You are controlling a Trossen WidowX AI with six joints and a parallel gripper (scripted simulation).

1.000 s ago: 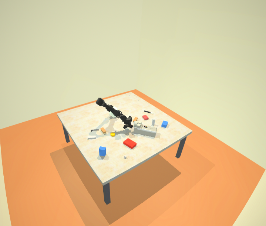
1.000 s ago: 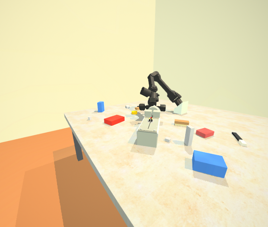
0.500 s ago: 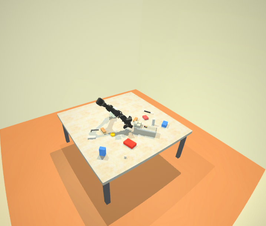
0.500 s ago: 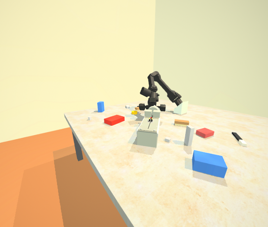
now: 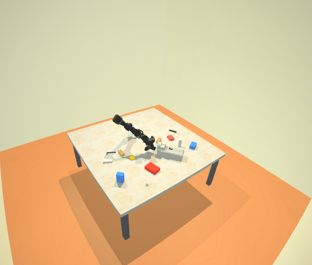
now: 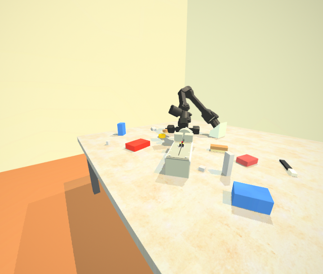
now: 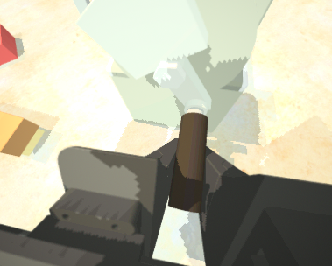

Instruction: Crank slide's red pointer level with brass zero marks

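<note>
Right now the crank is 40 mm above my gripper tip. Round my gripper tip: brown crank handle 10 mm behind, 10 mm to the right, 30 mm above; red pointer 110 mm ahead, 100 mm to the left, 50 mm above; yellow disc 40 mm behind, 240 mm to the right, 30 mm below.
</note>
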